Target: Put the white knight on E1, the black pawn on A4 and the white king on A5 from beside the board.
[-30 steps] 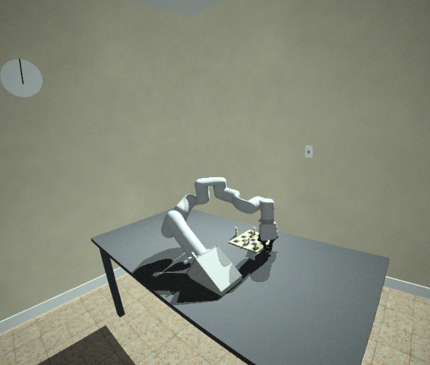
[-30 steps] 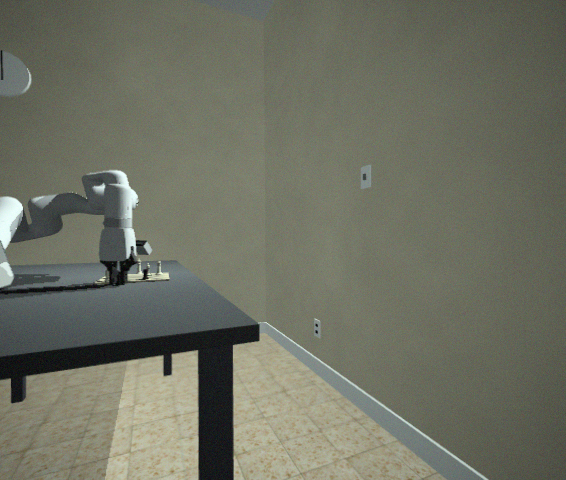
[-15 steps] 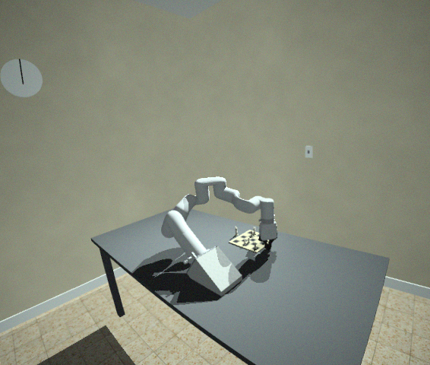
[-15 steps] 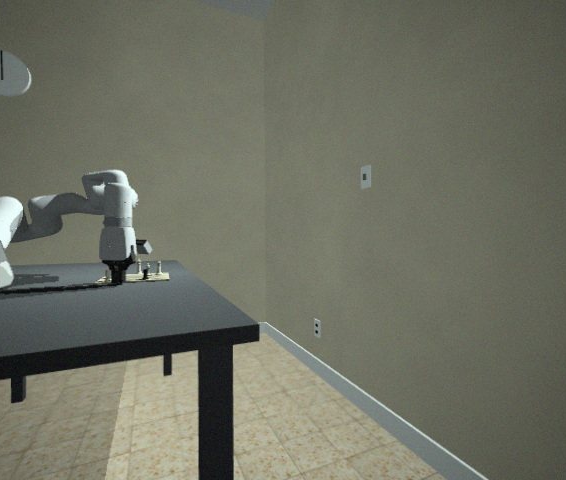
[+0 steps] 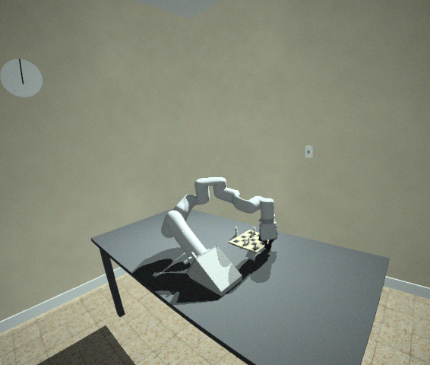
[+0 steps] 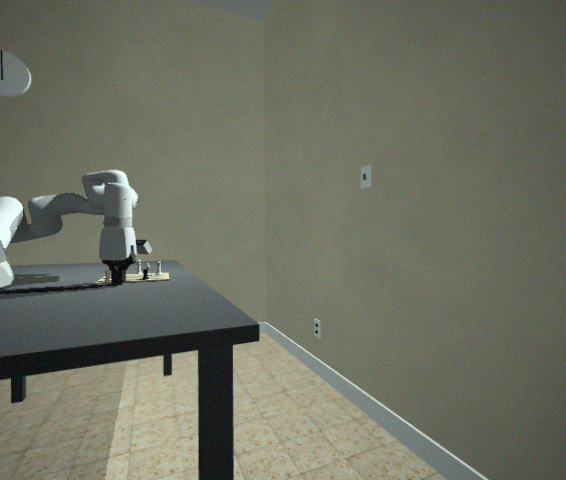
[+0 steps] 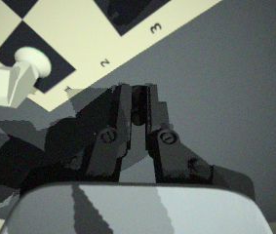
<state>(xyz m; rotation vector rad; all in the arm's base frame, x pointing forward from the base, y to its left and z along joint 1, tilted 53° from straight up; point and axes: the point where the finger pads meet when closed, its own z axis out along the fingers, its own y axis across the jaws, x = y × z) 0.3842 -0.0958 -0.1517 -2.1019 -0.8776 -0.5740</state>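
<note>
Right now the white knight is 30 mm behind my hand and 70 mm to the left of it. Also, from my hand: black pawn (10 mm below); then white king (70 mm ahead, 270 mm to the left, 10 mm above); then chessboard (50 mm ahead, 140 mm to the left, 20 mm below).
</note>
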